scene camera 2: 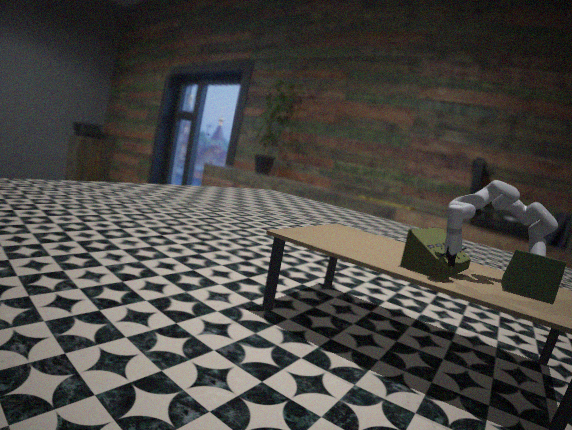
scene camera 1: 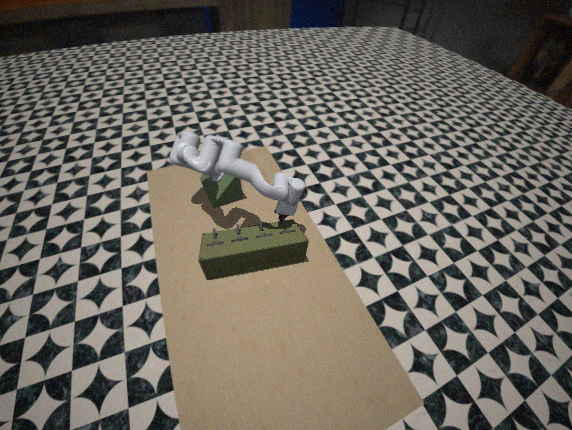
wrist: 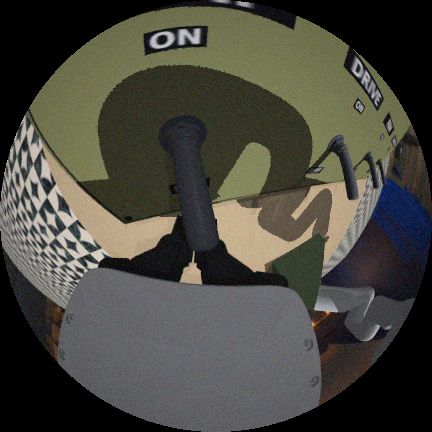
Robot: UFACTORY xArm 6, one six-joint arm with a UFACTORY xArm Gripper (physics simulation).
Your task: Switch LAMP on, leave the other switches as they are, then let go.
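Pixels of known places: gripper, fingertip midpoint: [scene camera 2: 451, 265] [scene camera 1: 280, 219]; arm's base at its link origin: [scene camera 2: 535, 268] [scene camera 1: 218, 171] [wrist: 307, 295].
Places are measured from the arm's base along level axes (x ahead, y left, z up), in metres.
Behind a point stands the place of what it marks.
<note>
The olive switch box [scene camera 1: 254, 257] {x 0.635, y -0.104, z -0.002 m} [scene camera 2: 417, 255] {x 0.644, y 0.166, z -0.060 m} [wrist: 270, 57] stands on the table. In the wrist view the dark LAMP lever [wrist: 195, 192] {x 0.513, y 0.138, z -0.018 m} leans away from its ON label [wrist: 175, 39], toward the lower label it partly covers. The LAMP nameplate is cut off at the top edge. My gripper [scene camera 1: 282, 221] {x 0.464, y 0.154, z -0.071 m} [scene camera 2: 451, 263] {x 0.464, y 0.154, z -0.071 m} [wrist: 197, 216] {x 0.464, y 0.154, z -0.071 m} is shut with nothing between its fingers, at the lower side of the LAMP lever. The lever hides the fingertips in the wrist view; contact cannot be told. The DRIVE lever [wrist: 348, 170] {x 0.475, y 0.030, z -0.023 m} stands to the right, tilted the same way.
Two further levers [scene camera 1: 215, 233] {x 0.400, y -0.199, z -0.024 m} [scene camera 1: 238, 230] {x 0.441, y -0.090, z -0.027 m} stand along the box. A dark green block [scene camera 1: 222, 192] {x 0.142, y -0.045, z -0.034 m} [scene camera 2: 533, 277] {x 0.024, y 0.082, z -0.038 m} [wrist: 303, 270] {x 0.145, y 0.009, z -0.063 m} stands near the arm's base on the wooden table [scene camera 1: 280, 345] {x 0.996, y -0.188, z -0.141 m} [scene camera 2: 320, 238] {x 1.225, y -0.002, z -0.140 m}. The arm's shadow falls across the panel.
</note>
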